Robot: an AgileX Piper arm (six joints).
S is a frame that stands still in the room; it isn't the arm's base.
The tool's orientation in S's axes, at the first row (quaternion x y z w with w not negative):
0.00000 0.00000 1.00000 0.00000
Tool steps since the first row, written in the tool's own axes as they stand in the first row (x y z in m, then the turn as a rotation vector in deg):
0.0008 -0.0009 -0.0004 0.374 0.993 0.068
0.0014 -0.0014 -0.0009 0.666 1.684 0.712
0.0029 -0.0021 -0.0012 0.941 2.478 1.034
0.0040 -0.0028 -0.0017 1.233 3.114 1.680
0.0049 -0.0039 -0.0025 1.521 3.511 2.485
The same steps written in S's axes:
-0.0008 0.0009 -0.0004 -0.374 -0.993 0.068
-0.0014 0.0014 -0.0009 -0.666 -1.684 0.712
-0.0029 0.0021 -0.0012 -0.941 -2.478 1.034
-0.0040 0.0028 -0.0017 -1.233 -3.114 1.680
-0.0049 0.0039 -0.0025 -1.521 -3.511 2.485

